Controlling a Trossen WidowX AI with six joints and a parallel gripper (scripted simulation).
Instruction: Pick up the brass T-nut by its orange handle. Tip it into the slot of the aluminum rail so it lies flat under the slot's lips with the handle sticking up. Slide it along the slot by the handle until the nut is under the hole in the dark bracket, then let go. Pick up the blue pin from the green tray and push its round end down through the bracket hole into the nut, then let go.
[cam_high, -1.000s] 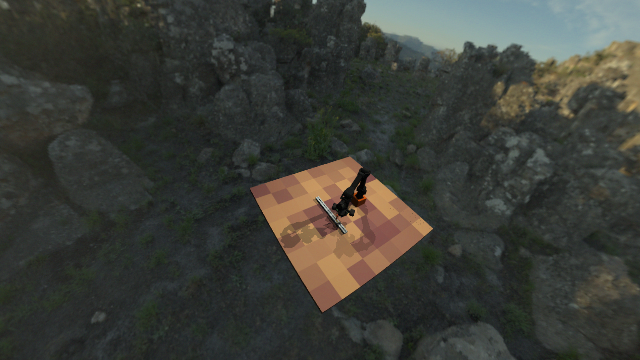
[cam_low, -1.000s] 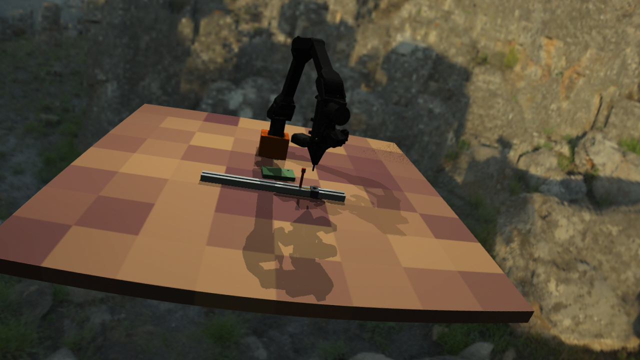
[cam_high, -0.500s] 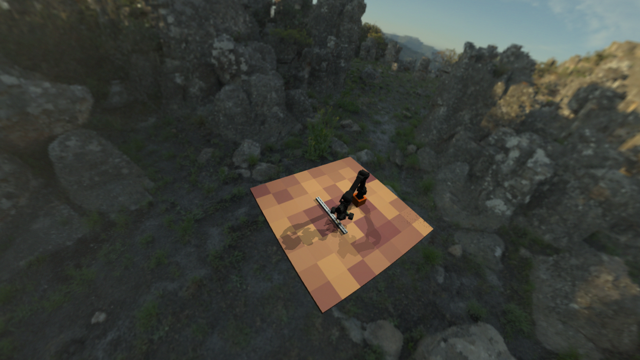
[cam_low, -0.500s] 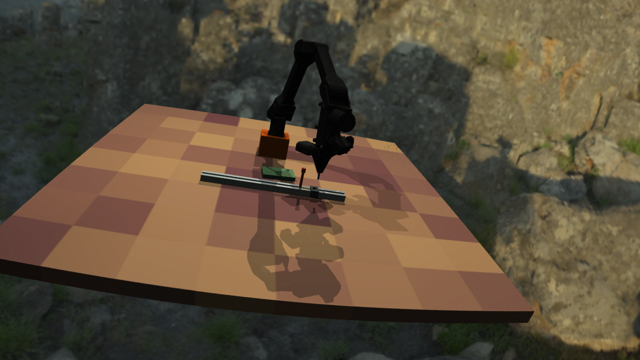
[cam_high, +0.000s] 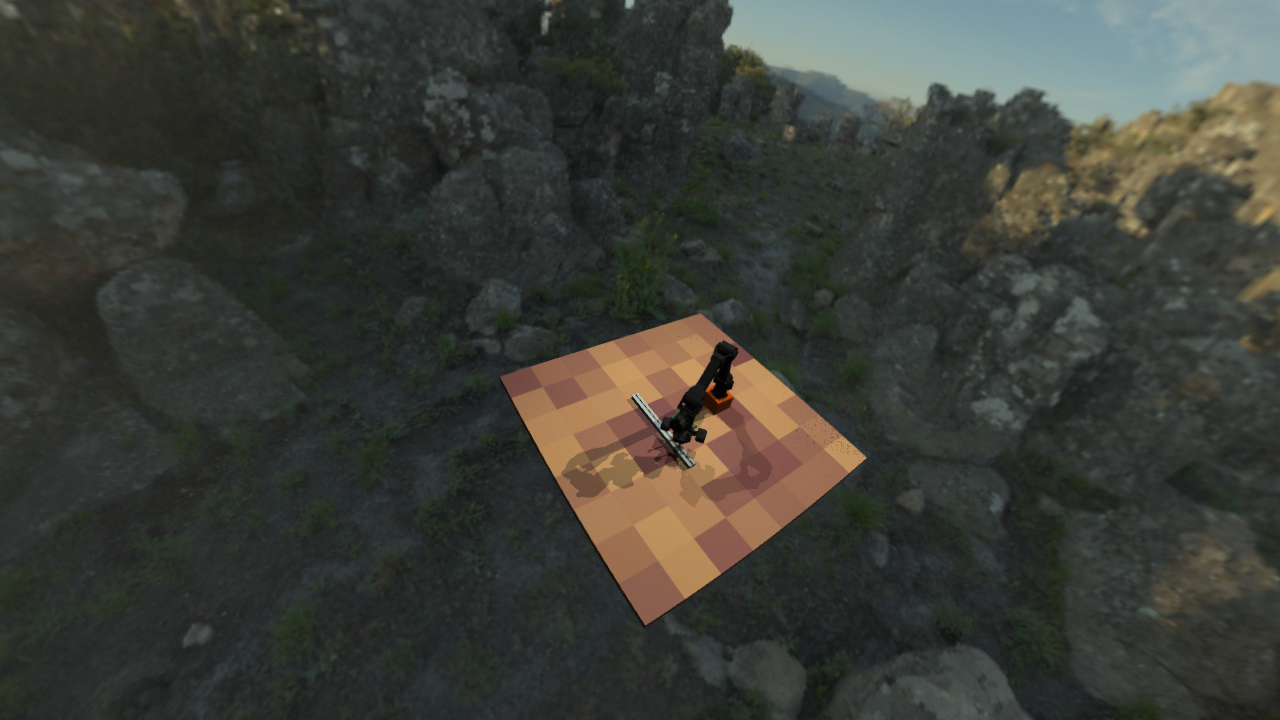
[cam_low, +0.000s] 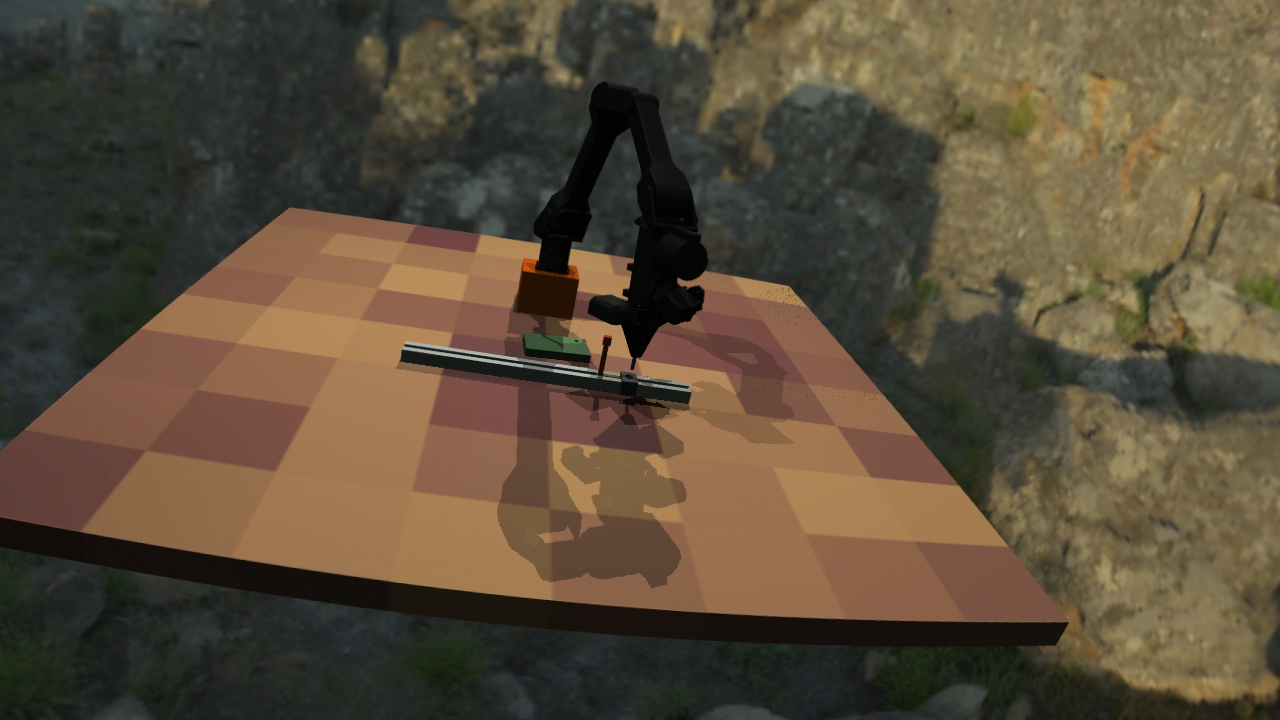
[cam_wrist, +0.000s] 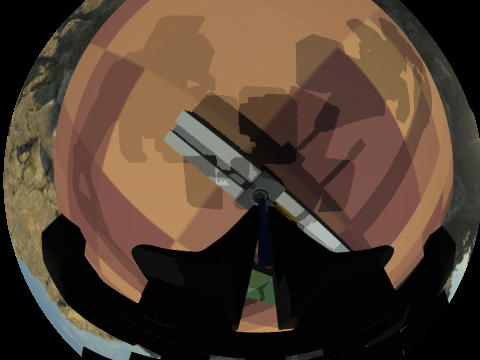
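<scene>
Now: the brass T-nut 20 mm to the right of my gripper tip, 10 mm below it and 10 mm behind it. From my gripper tip the other things lie so: green tray (130 mm behind, 100 mm to the right, 50 mm below); then blue pin (right at my gripper tip).
</scene>
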